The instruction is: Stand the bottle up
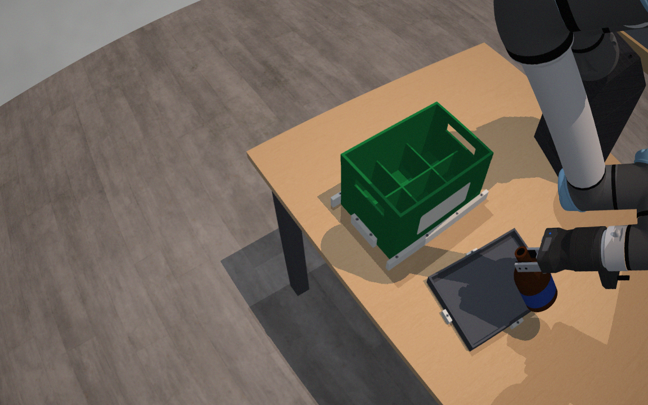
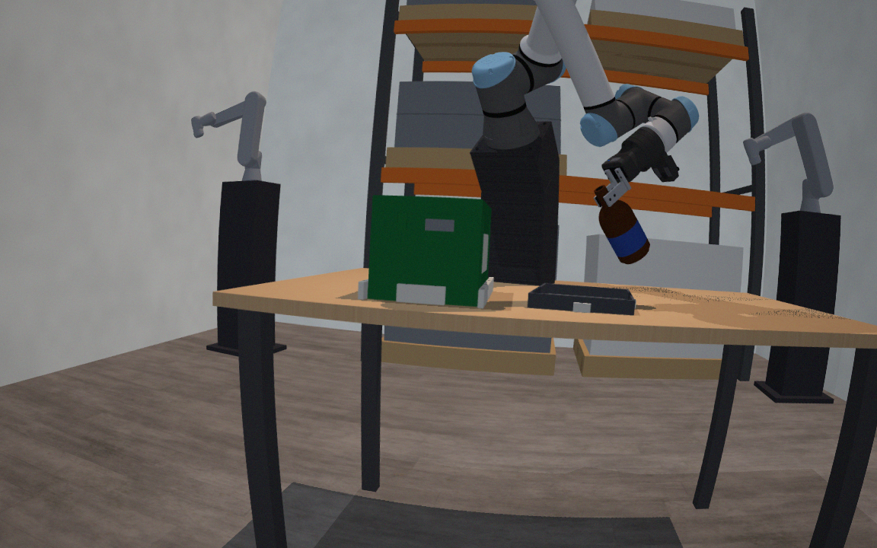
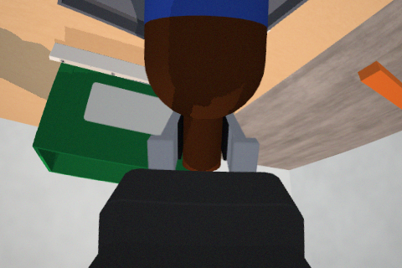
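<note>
The brown bottle lies 2 cm behind my hand, 2 cm to the left of it and 4 cm below it. Round my hand: green crate: 2 cm ahead, 32 cm to the right, 12 cm below; then dark grey tray: 1 cm behind, 3 cm to the right, 19 cm below.
</note>
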